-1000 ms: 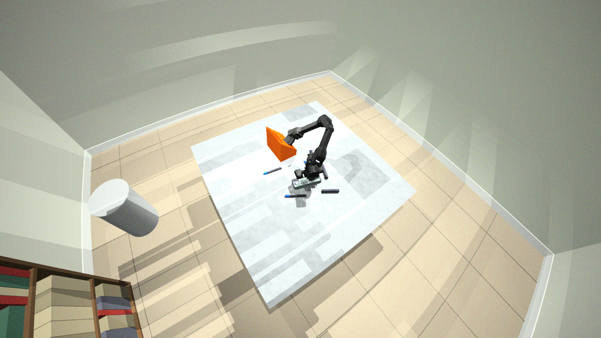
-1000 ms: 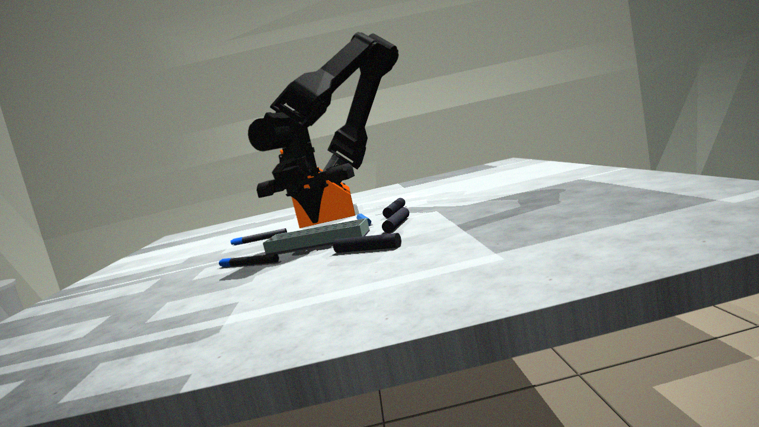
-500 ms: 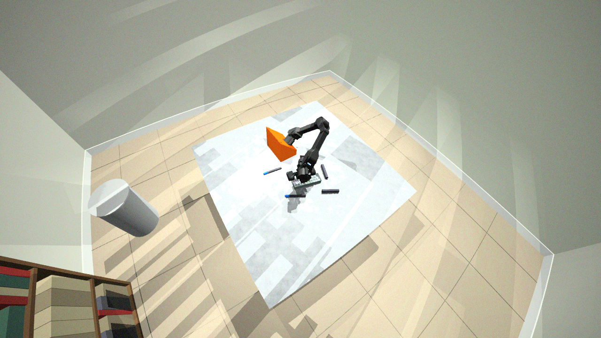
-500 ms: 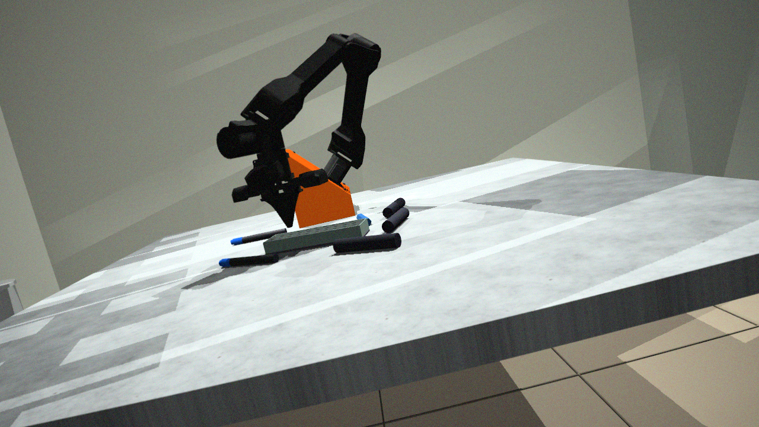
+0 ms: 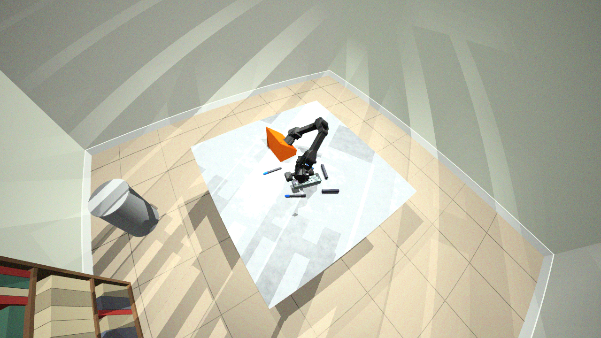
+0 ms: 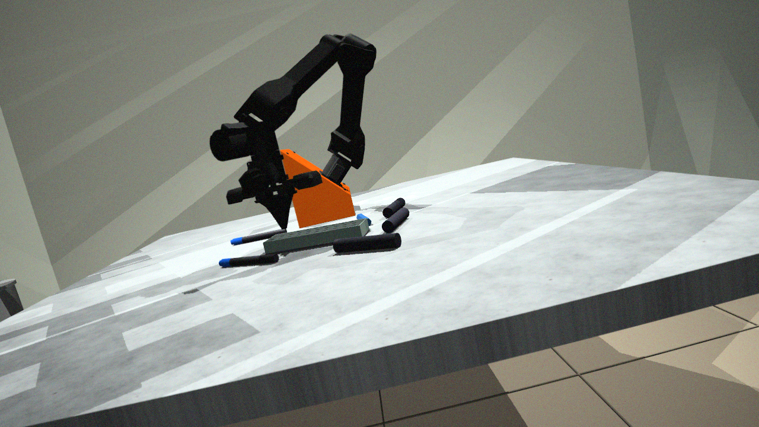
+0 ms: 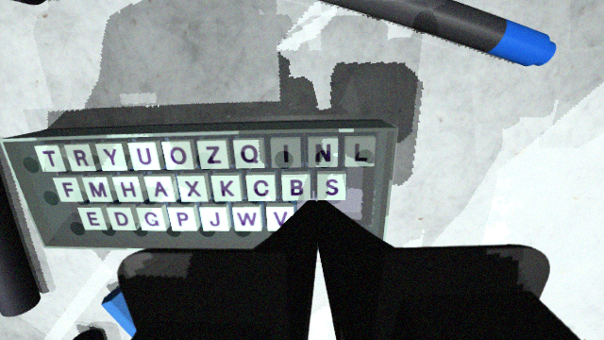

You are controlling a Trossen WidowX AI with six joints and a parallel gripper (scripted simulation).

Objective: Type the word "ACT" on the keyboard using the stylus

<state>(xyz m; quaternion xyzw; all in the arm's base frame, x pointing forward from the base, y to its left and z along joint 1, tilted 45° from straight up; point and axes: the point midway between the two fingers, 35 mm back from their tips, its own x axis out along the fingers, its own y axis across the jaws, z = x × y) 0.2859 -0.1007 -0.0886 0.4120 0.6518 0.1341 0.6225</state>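
Now: gripper tip 170 mm to the right of the blue stylus, 100 mm past it and 30 mm above it. From my gripper tip the other things lie so: stylus tip: 170 mm to the left, 140 mm behind, 30 mm below.
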